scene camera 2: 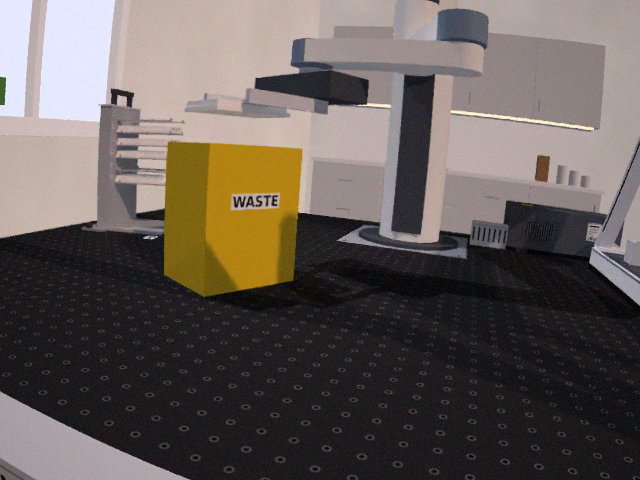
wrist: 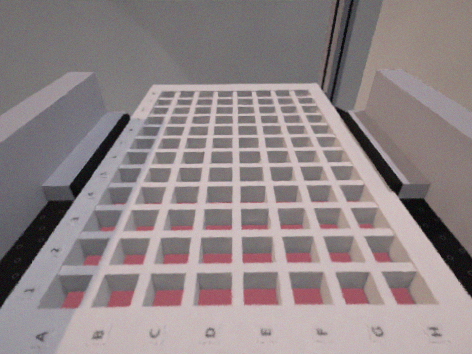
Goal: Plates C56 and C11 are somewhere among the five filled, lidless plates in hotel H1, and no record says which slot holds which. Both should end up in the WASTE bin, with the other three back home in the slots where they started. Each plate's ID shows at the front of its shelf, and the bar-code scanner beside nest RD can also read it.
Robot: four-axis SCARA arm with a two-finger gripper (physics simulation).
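Frame: origin at the arm's base, x ahead, y left, z up, level; millimetres.
Seen in the pictures: gripper, between the fingertips: (scene camera 2: 225, 97) (wrist: 235, 98); arm's base, origin of its link: (scene camera 2: 408, 244).
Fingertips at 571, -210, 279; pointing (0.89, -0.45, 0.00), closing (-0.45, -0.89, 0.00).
Note:
Pixels of each thing's middle, then the offset from my fingertips to it, as dx, dy, dz. "*": a spot on its surface instead.
- yellow WASTE bin, middle of its body: (scene camera 2: 230, 212) -22, +10, -166
- grey hotel, middle of its body: (scene camera 2: 133, 159) -250, -380, -108
- small slotted grey block, a spot on its surface: (scene camera 2: 488, 242) * -616, +413, -254
- dark grey device, a spot on its surface: (scene camera 2: 563, 245) * -606, +609, -234
My gripper (scene camera 2: 238, 105) (wrist: 235, 98) is shut on a white, lidless multi-well plate (scene camera 2: 214, 108) (wrist: 257, 186), its pads along the plate's two long sides. The plate is level, and pink liquid shows in its nearer wells. Its ID does not show. In scene camera 2 the gripper holds it in the air, above the height of the yellow WASTE bin (scene camera 2: 253, 242). A grey hotel (scene camera 2: 109, 170) with several plates on its shelves stands behind the bin at the left; its plate IDs are too small to read. The bin's inside is hidden.
The arm's column (scene camera 2: 416, 170) stands behind and right of the bin. A small slotted grey block (scene camera 2: 488, 242) and a dark grey device (scene camera 2: 563, 245) stand to its right. A white-framed unit (scene camera 2: 615, 273) is at the right edge. Cabinets (scene camera 2: 563, 77) hang behind.

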